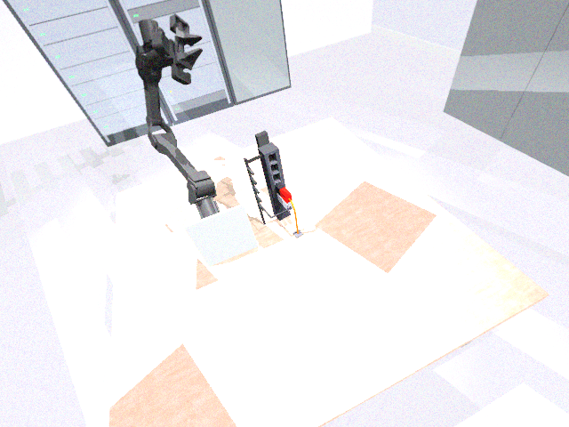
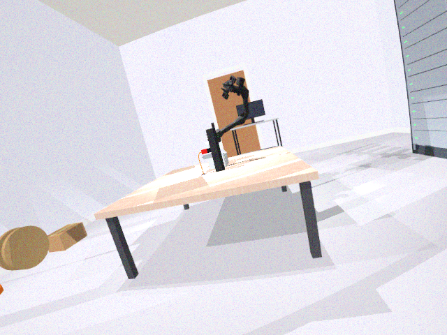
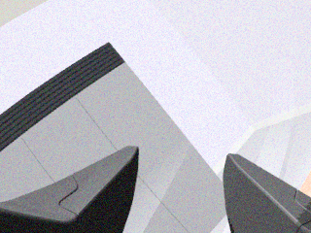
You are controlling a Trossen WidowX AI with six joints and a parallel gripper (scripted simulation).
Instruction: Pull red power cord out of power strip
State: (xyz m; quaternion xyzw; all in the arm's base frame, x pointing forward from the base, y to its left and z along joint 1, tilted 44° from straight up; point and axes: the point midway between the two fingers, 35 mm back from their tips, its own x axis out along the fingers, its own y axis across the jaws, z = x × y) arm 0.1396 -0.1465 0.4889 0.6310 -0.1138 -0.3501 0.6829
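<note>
Now: gripper tip 9 cm short of the red plug, 23 cm to the left of it and 46 cm above it.
</note>
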